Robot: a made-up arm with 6 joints. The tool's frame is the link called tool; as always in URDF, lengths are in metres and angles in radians.
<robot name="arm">
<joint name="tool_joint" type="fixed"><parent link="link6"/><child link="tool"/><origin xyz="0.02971 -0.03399 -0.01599" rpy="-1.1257 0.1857 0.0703"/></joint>
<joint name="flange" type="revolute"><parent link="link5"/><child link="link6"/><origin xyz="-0.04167 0.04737 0.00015" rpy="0.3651 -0.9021 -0.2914"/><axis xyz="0 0 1"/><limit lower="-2.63" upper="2.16" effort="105" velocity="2"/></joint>
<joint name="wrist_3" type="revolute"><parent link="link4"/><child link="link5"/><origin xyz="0.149 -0.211 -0.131" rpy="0.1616 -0.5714 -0.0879"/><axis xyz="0 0 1"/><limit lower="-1.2" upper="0.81" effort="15" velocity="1.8"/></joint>
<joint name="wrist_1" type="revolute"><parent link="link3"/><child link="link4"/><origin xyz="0.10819 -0.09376 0.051" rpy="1.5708 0 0.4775"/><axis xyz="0 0 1"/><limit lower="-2.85" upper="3.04" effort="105" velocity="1.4"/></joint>
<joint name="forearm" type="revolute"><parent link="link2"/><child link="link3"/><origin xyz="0.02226 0.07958 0.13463" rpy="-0.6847 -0.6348 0.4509"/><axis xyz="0 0 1"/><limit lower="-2.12" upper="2.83" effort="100" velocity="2.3"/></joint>
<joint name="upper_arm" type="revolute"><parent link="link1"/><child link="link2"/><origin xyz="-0.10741 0.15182 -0.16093" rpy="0.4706 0.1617 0.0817"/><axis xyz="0 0 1"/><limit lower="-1.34" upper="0.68" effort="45" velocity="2.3"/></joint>
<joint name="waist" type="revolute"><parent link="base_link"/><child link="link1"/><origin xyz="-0.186 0.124 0.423" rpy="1.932 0.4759 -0.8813"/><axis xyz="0 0 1"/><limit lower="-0.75" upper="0.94" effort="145" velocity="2.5"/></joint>
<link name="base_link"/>
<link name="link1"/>
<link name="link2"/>
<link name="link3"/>
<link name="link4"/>
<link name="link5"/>
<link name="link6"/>
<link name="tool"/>
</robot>
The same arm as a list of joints. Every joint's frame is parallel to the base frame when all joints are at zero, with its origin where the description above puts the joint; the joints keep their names.
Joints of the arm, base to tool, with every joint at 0 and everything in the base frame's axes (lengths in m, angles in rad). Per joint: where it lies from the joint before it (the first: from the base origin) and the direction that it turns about. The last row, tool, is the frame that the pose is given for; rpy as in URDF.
waist: axis -0.824783 -0.47019 -0.314093 origin -0.186 0.124 0.423
upper_arm: axis -0.623733 -0.292516 -0.724839 origin 0.072 0.065 0.226
forearm: axis -1 0.0001 0 origin -0.098 -0.11 -0.057
wrist_1: axis 0 0.0001 -1 origin -0.051 -0.053 -0.133
wrist_3: axis 0.113503 0.545912 -0.830119 origin 0.211 -0.149 0.131
flange: axis 0.136605 0.990238 -0.027701 origin -0.05 0.035 0.016
tool: origin 0.039 -0.022 -0.017 rpy 2.8942 1.2422 -0.8496
Joint limits (rad, base to tool): -0.75..0.94 -1.34..0.68 -2.12..2.83 -2.85..3.04 -1.2..0.81 -2.63..2.16

